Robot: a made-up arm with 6 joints.
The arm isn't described. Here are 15 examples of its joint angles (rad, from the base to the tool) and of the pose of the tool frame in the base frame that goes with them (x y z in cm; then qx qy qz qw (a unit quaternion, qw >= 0)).
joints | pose
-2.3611 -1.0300 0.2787 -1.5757 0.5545 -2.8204 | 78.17 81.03 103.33 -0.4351 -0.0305 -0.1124 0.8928
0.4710 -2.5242 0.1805 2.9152 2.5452 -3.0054 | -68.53 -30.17 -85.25 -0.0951 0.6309 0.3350 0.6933
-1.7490 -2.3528 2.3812 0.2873 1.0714 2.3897 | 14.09 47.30 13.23 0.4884 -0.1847 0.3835 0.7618
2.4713 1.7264 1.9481 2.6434 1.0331 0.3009 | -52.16 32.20 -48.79 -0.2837 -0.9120 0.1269 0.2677
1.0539 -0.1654 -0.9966 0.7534 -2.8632 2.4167 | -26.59 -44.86 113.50 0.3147 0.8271 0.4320 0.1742
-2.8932 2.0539 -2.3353 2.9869 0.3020 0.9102 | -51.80 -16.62 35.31 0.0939 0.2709 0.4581 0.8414
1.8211 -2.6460 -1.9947 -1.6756 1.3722 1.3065 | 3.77 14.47 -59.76 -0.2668 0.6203 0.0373 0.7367
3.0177 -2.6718 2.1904 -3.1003 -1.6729 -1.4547 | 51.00 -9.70 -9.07 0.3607 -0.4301 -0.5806 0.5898
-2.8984 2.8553 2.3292 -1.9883 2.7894 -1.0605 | 13.17 3.66 -46.28 0.7978 -0.3731 -0.4534 0.1368
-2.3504 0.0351 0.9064 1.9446 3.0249 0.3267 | -22.08 -28.06 124.48 0.3382 0.8129 0.4126 0.2338
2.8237 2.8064 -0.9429 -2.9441 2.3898 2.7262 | -67.92 20.76 -68.27 0.2545 0.0963 0.8784 0.3930
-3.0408 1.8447 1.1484 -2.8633 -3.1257 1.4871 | -85.68 -11.63 -46.12 0.0449 0.0684 0.6068 0.7906
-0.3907 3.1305 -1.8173 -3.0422 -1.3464 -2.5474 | 52.30 -17.32 -63.29 0.4578 0.8550 0.0736 0.2321
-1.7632 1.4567 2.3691 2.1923 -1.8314 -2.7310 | -14.38 -46.25 -7.54 -0.0638 -0.4672 -0.3363 0.8152
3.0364 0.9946 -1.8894 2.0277 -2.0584 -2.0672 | -36.05 9.18 94.16 0.0950 -0.6968 -0.6507 0.2864
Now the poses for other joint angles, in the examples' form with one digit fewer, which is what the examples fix.
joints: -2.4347 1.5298 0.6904 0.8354 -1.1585 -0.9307
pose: -102.6 -82.1 -8.2 -0.610 -0.063 0.778 0.136
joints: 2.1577 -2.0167 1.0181 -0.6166 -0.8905 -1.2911
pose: 64.2 -110.3 6.1 0.760 0.134 -0.041 0.634
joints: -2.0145 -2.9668 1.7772 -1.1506 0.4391 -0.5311
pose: 29.0 63.6 -41.7 -0.084 0.494 0.856 0.128
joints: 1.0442 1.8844 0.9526 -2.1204 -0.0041 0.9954
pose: 46.7 86.2 -67.7 -0.874 0.462 -0.004 0.151
